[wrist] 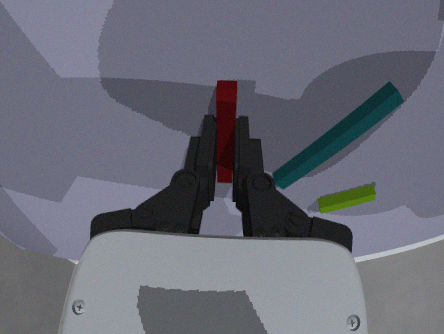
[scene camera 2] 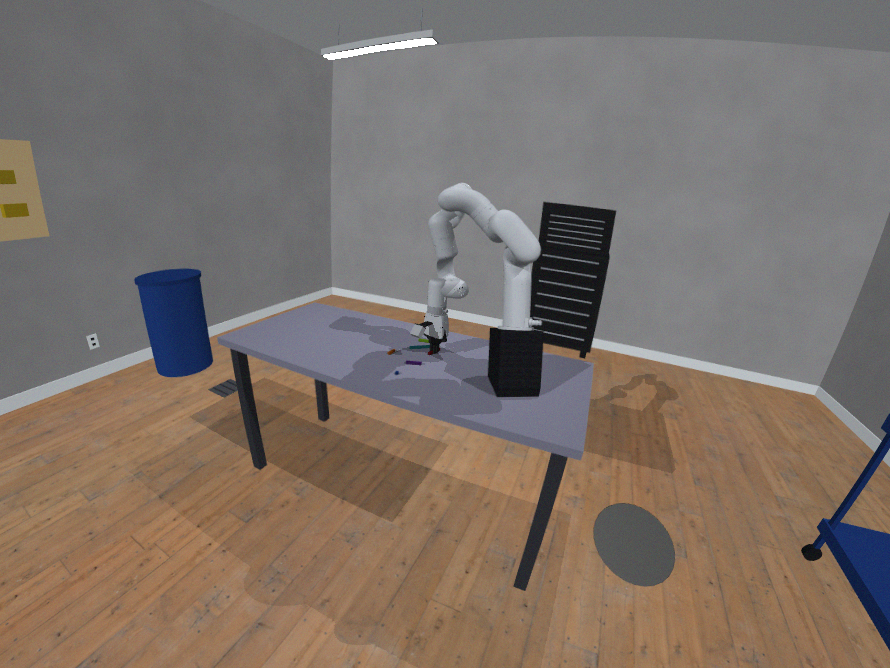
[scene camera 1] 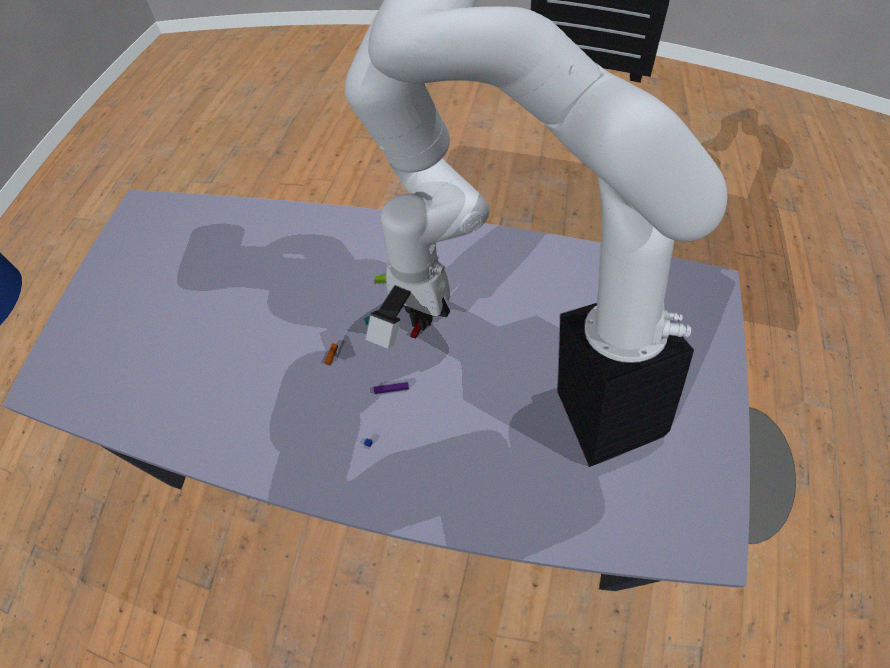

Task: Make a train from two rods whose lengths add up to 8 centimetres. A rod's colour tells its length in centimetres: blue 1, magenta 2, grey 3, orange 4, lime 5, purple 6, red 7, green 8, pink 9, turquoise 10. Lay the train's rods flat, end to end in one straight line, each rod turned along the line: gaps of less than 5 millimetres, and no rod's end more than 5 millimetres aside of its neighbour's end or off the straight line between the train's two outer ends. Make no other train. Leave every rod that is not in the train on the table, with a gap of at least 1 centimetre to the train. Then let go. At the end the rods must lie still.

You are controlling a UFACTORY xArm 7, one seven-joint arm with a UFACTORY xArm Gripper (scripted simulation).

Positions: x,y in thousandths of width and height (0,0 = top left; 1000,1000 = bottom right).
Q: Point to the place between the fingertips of my gripper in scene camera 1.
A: At 474,483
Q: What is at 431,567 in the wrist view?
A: My gripper.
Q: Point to a red rod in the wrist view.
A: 510,274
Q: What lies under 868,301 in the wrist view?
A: A turquoise rod.
